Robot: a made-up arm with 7 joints.
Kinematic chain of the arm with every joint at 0, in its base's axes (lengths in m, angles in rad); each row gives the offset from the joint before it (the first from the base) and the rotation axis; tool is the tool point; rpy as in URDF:
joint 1: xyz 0 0 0.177 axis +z
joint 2: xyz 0 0 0 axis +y
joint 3: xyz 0 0 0.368 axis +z
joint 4: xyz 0.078 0 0 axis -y
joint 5: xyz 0.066 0 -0.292 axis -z
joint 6: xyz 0 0 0 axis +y
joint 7: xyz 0.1 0 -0.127 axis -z
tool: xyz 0 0 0 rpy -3.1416 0 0
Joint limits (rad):
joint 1: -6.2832..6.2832
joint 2: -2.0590..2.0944
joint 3: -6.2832..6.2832
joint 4: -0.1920..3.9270
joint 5: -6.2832..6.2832
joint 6: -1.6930..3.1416
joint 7: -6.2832..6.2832
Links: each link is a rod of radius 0.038 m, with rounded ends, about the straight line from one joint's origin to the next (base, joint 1, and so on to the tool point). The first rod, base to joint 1, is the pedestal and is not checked.
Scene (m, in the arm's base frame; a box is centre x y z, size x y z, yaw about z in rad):
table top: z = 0
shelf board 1: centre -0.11 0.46 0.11 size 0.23 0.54 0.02 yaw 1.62
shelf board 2: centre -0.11 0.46 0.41 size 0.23 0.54 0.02 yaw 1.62
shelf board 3: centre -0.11 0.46 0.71 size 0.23 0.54 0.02 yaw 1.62
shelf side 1: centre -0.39 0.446 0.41 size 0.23 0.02 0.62 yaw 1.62
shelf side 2: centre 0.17 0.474 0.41 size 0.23 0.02 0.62 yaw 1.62
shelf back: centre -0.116 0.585 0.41 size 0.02 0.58 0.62 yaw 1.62
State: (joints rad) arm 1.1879 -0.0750 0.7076 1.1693 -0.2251 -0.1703 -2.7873
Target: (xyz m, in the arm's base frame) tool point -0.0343 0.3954 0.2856
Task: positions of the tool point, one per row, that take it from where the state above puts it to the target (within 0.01 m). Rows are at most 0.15 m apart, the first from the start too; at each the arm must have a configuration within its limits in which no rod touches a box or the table.
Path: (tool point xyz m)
1: -0.2148 0.3689 0.5930
2: -0.2094 0.2816 0.5939
3: -0.1888 0.1961 0.5842
4: -0.1330 0.2330 0.4864
5: -0.0750 0.2353 0.3847
6: -0.0249 0.2035 0.2856
7: -0.0311 0.2652 0.2975
8: -0.0345 0.3302 0.2970
9: -0.0343 0.3954 0.2856

